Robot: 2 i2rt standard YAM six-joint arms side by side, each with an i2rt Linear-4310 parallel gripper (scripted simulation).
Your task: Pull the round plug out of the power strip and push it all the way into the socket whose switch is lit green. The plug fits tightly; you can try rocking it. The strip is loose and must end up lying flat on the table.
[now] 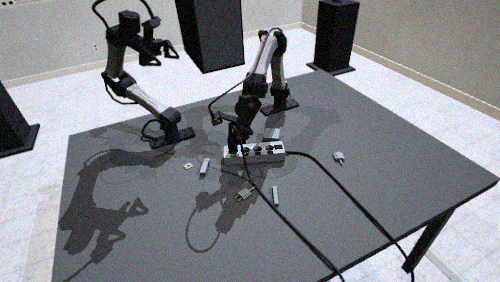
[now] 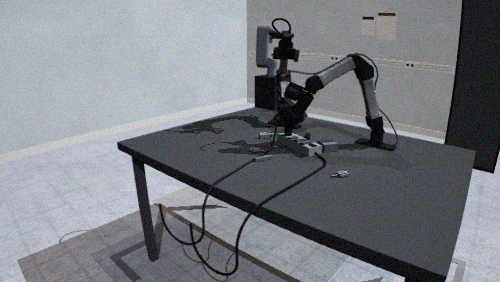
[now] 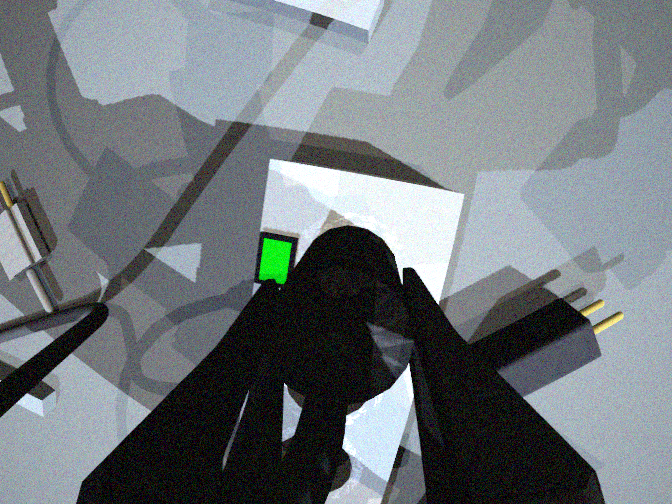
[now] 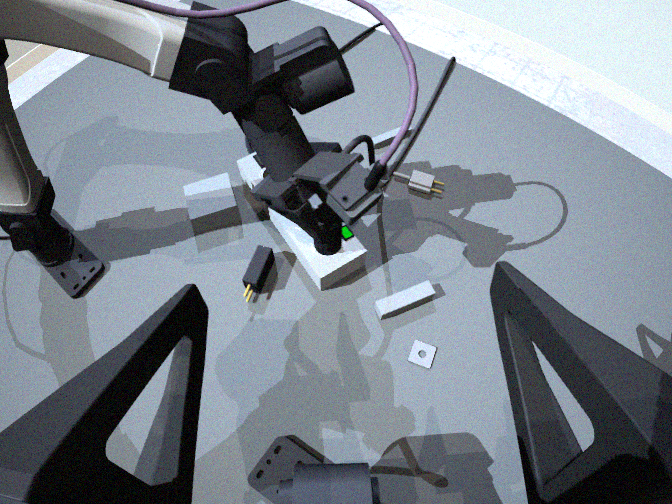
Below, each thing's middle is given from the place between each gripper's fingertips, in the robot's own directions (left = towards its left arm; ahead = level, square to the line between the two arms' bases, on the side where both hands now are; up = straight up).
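Black round plug (image 3: pixel 343 305): 1 cm below my left hand. Pale box (image 4: pixel 210 202): 7 cm below my left hand, 20 cm to the left of it and 4 cm behind it. Going by their middles, of the things named here the black round plug is the nearest to my left hand.
Relative to the black round plug, my right gripper (image 1: pixel 170 60) is 320 mm above, 150 mm to the right of and 180 mm short of it. The pale box is 380 mm below my right hand, 140 mm ahead of it and 340 mm to the left of it. Going by its middle, the pale box is nearer to my left hand than to my right gripper.
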